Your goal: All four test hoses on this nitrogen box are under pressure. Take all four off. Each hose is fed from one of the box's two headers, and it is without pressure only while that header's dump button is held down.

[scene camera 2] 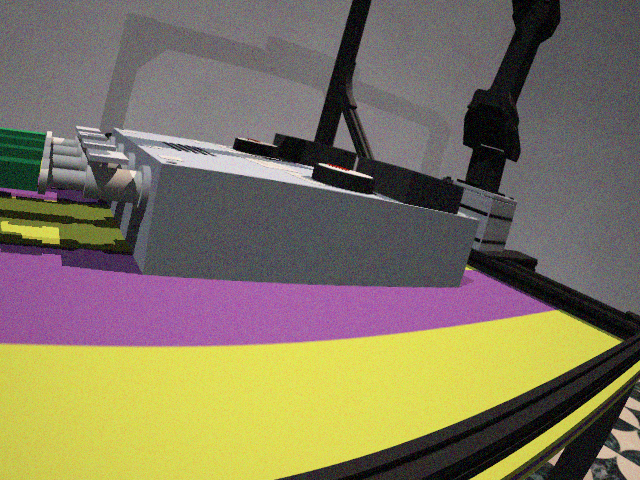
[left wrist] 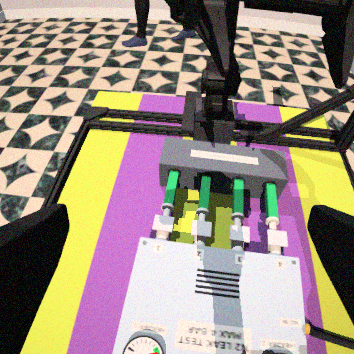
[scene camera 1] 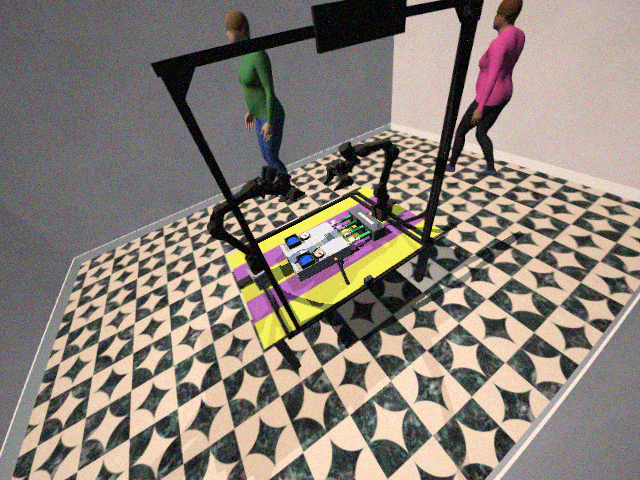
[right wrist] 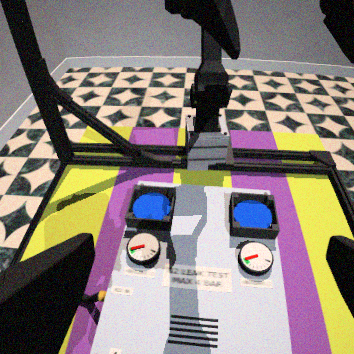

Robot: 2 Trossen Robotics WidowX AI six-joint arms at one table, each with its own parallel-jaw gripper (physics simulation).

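Places are measured from the left arm's base along level axes (x down, y right, z back), in metres.
Pixels of known places: left gripper, fingertip midpoint: (left wrist: pixel 190 216) (scene camera 1: pixel 299 190) (right wrist: pixel 300 56); right gripper, fingertip midpoint: (left wrist: pixel 284 79) (scene camera 1: pixel 328 187) (right wrist: pixel 212 246); left arm's base, link origin: (scene camera 2: pixel 481 189) (scene camera 1: pixel 257 269) (right wrist: pixel 206 124); right arm's base, link origin: (left wrist: pixel 214 109) (scene camera 1: pixel 381 205).
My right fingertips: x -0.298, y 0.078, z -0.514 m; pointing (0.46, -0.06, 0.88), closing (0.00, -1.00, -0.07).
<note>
For each thing: its middle in the pictures, then the offset to it from my right fingertips. "*": a spot on its surface instead.
- grey block, surface spot: (left wrist: pixel 175 156) * dx +0.330, dy -0.074, dz -0.225 m
- orange fitting, surface spot: (right wrist: pixel 102 295) (left wrist: pixel 304 325) * dx +0.361, dy +0.137, dz +0.119 m
The nitrogen box (scene camera 1: pixel 321 238) (scene camera 2: pixel 310 237) (left wrist: pixel 165 290) (right wrist: pixel 240 310) lies on the striped table. In the left wrist view, green hoses 1 (left wrist: pixel 171 189), 2 (left wrist: pixel 204 195), 3 (left wrist: pixel 238 197) and 4 (left wrist: pixel 271 202) run from its ports to a grey block (left wrist: pixel 175 156). Two blue dump buttons (right wrist: pixel 151 207) (right wrist: pixel 253 215) sit in black frames, not visibly touched. Red needles on both gauges (right wrist: pixel 143 248) (right wrist: pixel 255 257) point near green marks. My left gripper (scene camera 1: pixel 292 195) (left wrist: pixel 190 216) is open and empty above the box. My right gripper (scene camera 1: pixel 337 179) (right wrist: pixel 212 246) is open and empty, high near the hose end.
A black frame (scene camera 1: pixel 204 139) rises around the table, with a dark panel (scene camera 1: pixel 359 24) on its top bar. A black line with an orange fitting (left wrist: pixel 307 328) (right wrist: pixel 102 295) leaves the box's side. Two people (scene camera 1: pixel 261 87) (scene camera 1: pixel 498 67) stand beyond the table.
</note>
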